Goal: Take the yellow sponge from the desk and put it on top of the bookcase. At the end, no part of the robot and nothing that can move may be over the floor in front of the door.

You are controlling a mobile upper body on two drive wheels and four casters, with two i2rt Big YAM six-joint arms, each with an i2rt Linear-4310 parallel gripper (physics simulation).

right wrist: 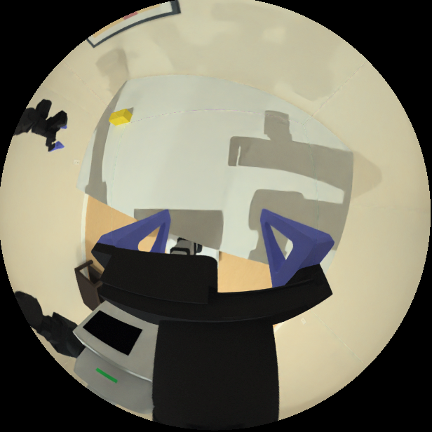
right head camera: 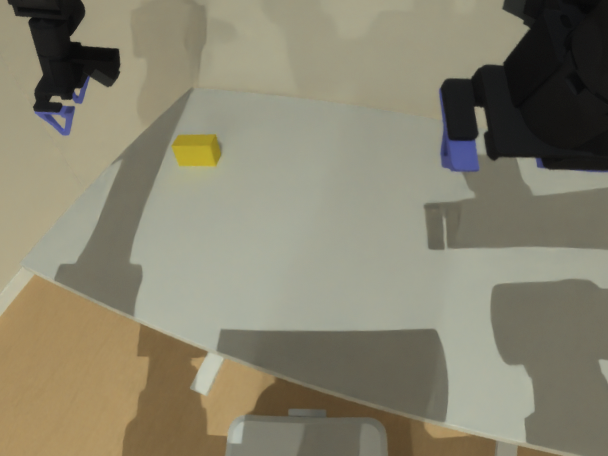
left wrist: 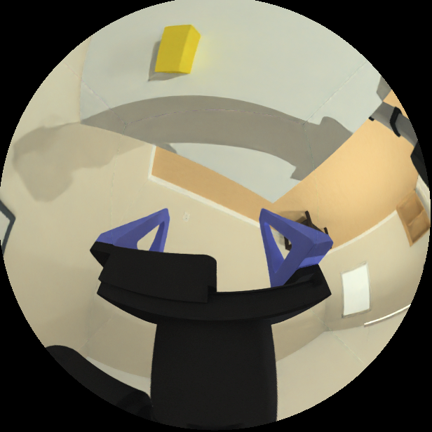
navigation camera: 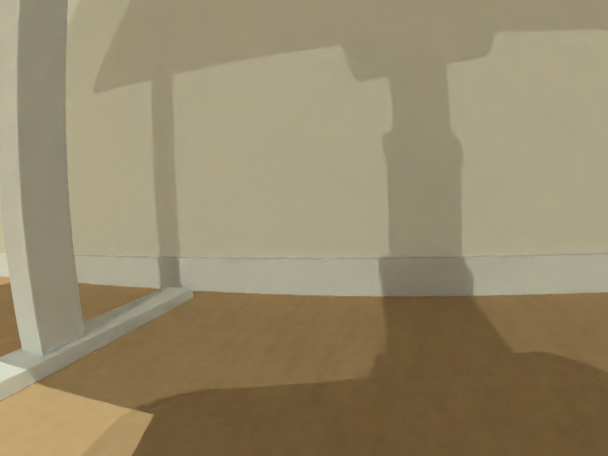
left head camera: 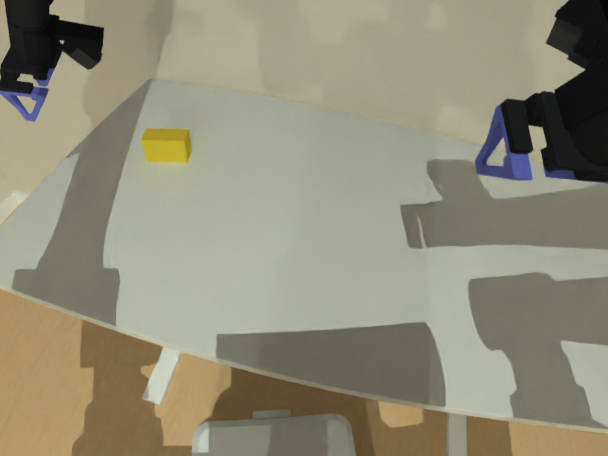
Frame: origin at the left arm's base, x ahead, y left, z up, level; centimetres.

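Seen in the pictures: left gripper, fingertip midpoint: (right head camera: 72,118) (left head camera: 37,102); right gripper, fingertip midpoint: (right head camera: 491,160) (left head camera: 512,169).
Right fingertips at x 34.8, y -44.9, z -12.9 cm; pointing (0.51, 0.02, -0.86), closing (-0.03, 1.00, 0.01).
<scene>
Offsets run from my right fingertips to a thing's middle. "spot": to the spot under its first point. Level surfaces: height alone.
The yellow sponge {dx +42.5, dy +46.8, dz -29.9 cm} (left head camera: 166,146) (right head camera: 196,150) (left wrist: 177,49) (right wrist: 120,117) lies on the pale grey desk {dz -33.1 cm} (left head camera: 275,225) (right head camera: 280,225) (left wrist: 260,45) (right wrist: 170,150), near its far left corner in the head views. My left gripper (left head camera: 38,95) (right head camera: 72,116) (left wrist: 214,213) (right wrist: 64,137) is open and empty, apart from the sponge, to its left and past the desk's edge in the head views. My right gripper (left head camera: 537,175) (right head camera: 506,167) (right wrist: 215,213) is open and empty at the right of the head views. A small wooden unit in the left wrist view may be the bookcase. I cannot make out the door.
A light grey rounded body (left head camera: 275,440) (right head camera: 307,440) stands by the desk's near edge. A desk leg {spot: dx +41.7, dy +56.3, dz -99.7 cm} (navigation camera: 45,175) stands at the left of the navigation view, before the wall (navigation camera: 280,175). A dark brown bin-like object (right wrist: 89,290) stands on the floor.
</scene>
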